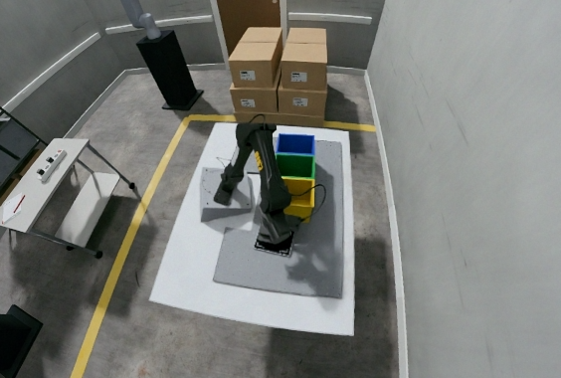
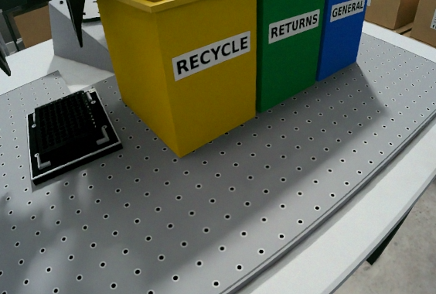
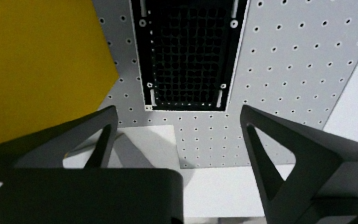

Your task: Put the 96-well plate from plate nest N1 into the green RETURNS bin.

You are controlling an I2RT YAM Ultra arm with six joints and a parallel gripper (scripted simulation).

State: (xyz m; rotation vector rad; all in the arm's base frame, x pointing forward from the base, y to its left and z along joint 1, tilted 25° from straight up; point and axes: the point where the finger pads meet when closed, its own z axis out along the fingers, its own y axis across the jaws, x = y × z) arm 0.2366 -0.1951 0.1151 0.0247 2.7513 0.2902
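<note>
The black 96-well plate lies 1 cm to the right of my hand and 10 cm below it. Also, from my hand: green RETURNS bin: 3 cm ahead, 29 cm to the left, 3 cm below; then black plate nest N1: 1 cm to the right, 11 cm below; then yellow RECYCLE bin: 5 cm ahead, 16 cm to the left, 3 cm below.
</note>
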